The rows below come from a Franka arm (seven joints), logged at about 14 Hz.
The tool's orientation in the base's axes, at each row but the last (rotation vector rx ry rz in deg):
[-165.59, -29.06, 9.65]
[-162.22, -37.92, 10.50]
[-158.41, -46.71, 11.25]
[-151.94, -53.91, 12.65]
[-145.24, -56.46, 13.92]
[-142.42, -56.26, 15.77]
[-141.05, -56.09, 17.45]
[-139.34, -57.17, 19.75]
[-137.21, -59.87, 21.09]
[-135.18, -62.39, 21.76]
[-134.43, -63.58, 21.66]
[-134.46, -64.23, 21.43]
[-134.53, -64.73, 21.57]
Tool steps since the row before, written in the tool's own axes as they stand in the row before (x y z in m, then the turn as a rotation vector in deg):
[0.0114, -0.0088, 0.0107, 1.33, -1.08, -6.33]
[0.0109, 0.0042, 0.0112, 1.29, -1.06, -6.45]
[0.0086, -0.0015, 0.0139, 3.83, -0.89, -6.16]
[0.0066, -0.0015, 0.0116, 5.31, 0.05, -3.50]
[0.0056, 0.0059, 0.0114, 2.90, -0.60, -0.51]
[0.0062, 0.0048, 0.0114, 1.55, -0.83, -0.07]
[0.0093, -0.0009, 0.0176, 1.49, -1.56, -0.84]
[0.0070, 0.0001, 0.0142, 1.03, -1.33, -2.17]
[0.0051, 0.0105, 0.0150, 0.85, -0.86, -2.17]
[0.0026, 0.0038, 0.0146, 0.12, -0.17, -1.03]
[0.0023, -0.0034, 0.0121, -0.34, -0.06, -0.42]
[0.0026, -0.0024, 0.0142, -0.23, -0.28, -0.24]
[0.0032, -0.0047, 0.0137, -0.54, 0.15, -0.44]
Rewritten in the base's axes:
[0.0062, 0.0140, -0.0094, 1.82, 0.33, 6.29]
[0.0095, 0.0034, -0.0126, 1.81, 0.27, 6.41]
[0.0036, 0.0087, -0.0134, 3.96, 1.58, 5.93]
[0.0013, 0.0081, -0.0106, 4.99, 2.48, 3.06]
[0.0042, 0.0034, -0.0129, 1.92, 2.21, 0.68]
[0.0035, 0.0050, -0.0124, 0.65, 1.58, 0.43]
[-0.0003, 0.0130, -0.0151, 0.46, 1.73, 1.46]
[-0.0007, 0.0097, -0.0125, 0.81, 0.81, 2.49]
[0.0034, 0.0027, -0.0185, 0.98, 0.41, 2.25]
[-0.0025, 0.0047, -0.0143, 0.43, -0.16, 0.95]
[-0.0062, 0.0076, -0.0082, -0.06, -0.37, 0.39]
[-0.0063, 0.0079, -0.0106, -0.22, -0.11, 0.36]
[-0.0072, 0.0094, -0.0090, -0.04, -0.64, 0.30]

